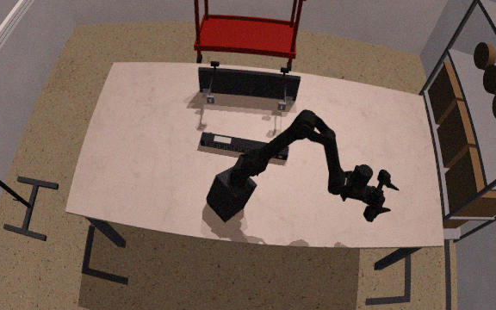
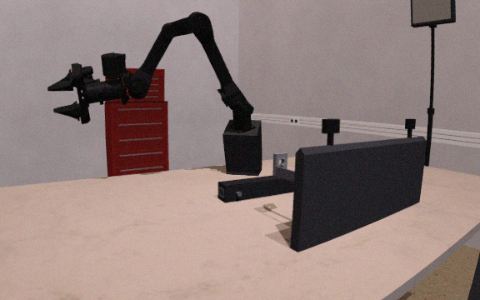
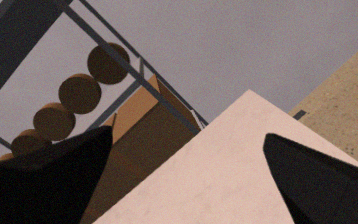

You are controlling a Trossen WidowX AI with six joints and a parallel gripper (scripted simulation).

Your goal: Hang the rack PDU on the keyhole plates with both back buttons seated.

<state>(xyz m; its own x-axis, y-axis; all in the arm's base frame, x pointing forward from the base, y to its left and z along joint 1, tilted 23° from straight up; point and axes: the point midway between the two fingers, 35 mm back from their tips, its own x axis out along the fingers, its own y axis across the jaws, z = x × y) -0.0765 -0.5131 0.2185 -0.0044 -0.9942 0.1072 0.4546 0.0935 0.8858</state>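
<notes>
Now: the rack PDU 530 mm to the left of my hand, 270 mm ahead of it and 230 mm below it. Also, from my hand: upright panel 570 mm to the left, 560 mm ahead, 180 mm below.
</notes>
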